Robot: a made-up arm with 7 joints.
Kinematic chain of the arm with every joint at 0, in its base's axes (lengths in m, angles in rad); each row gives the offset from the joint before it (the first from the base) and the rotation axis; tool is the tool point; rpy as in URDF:
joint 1: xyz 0 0 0.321 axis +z
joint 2: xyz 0 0 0 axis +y
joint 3: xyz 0 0 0.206 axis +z
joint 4: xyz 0.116 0 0 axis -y
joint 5: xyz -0.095 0 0.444 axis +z
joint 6: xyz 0 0 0 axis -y
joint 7: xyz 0.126 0 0 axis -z
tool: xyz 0 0 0 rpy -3.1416 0 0
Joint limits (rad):
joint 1: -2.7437..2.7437
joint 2: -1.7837..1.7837
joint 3: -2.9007..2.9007
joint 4: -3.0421..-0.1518
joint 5: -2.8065..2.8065
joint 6: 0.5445..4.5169
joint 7: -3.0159..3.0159
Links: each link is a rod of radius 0.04 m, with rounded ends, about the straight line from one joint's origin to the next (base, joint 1, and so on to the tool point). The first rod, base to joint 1, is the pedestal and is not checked.
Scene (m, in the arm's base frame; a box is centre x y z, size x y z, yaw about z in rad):
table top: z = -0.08
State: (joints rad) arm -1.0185 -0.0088 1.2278 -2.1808 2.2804 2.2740 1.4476
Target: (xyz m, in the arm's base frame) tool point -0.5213 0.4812 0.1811
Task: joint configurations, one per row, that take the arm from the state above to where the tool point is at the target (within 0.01 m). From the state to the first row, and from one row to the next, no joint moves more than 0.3 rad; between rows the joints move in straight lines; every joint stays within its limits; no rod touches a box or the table.
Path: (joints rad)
1: -0.8266 -0.1389 1.4748 -2.0782 2.2791 2.1837 1.4476
2: -0.6346 -0.2691 1.7218 -1.9755 2.2777 2.0935 1.4476
3: -0.4427 -0.3992 1.9688 -1.8729 2.2764 2.0032 1.4476
4: -0.2508 -0.5293 2.2158 -1.7703 2.2751 1.9130 1.4476
5: -0.0589 -0.6594 2.4629 -1.6677 2.2738 1.8227 1.4476

